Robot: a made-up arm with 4 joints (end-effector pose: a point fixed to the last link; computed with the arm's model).
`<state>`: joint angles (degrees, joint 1 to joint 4).
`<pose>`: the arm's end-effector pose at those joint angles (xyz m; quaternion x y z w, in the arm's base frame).
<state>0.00 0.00 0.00 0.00</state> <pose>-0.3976 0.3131 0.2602 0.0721 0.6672 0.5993 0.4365</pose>
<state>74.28 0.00 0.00 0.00</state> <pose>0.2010 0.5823 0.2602 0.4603 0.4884 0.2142 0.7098</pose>
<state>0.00 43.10 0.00 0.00</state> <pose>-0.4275 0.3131 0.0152 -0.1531 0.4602 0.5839 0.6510</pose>
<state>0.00 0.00 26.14 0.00</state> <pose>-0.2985 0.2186 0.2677 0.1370 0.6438 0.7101 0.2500</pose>
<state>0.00 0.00 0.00 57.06</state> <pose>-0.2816 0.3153 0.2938 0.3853 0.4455 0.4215 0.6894</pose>
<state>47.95 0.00 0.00 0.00</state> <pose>-0.0466 0.5813 0.2602 0.3369 0.5804 0.3702 0.6423</pose>
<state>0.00 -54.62 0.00 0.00</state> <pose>-0.1426 0.3131 0.4335 0.3390 0.7931 0.4994 0.0817</pose>
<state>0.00 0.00 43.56 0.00</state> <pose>-0.2238 0.1713 0.2430 0.1765 0.6095 0.7638 0.1179</pose>
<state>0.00 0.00 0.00 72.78</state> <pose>-0.2552 0.2955 0.3044 0.4580 0.3624 0.3520 0.7314</pose>
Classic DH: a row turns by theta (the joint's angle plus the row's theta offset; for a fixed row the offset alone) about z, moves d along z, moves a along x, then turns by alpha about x. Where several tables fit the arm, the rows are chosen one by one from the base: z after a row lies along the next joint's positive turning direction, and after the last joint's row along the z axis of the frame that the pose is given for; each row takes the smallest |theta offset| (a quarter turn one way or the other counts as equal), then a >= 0, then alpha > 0; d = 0 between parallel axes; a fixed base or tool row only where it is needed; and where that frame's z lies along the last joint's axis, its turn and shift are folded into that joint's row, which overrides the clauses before.
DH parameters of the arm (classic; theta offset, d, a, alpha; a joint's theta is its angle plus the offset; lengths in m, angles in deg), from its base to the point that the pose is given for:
base (fixed): 33.47 0 0.0952 180
joint 1: 33.47 -0.0999 -0.1817 -90
joint 2: -48.42 -0.4451 -0.0205 -129.91
joint 3: -79.43 -0.3692 0.137 -114.32
joint 4: -7.51 -0.3428 -0.1201 90.5
tool (fixed): 167.39 0.0398 0 0

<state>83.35 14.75 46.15 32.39</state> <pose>0.2006 0.3348 0.2165 0.5998 0.2198 0.3058 0.7060</pose>
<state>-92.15 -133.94 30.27 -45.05</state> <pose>0.0096 0.1288 0.1545 -0.3010 -0.6218 0.1032 0.7156</pose>
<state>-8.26 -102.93 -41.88 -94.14</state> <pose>0.0508 0.3420 0.5678 0.0282 -0.5412 -0.4558 0.7060</pose>
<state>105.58 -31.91 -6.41 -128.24</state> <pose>0.2357 0.3753 0.4403 0.1230 0.6238 0.7594 0.1380</pose>
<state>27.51 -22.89 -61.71 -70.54</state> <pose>-0.3130 0.7230 0.2576 -0.0206 0.9574 0.2351 0.1664</pose>
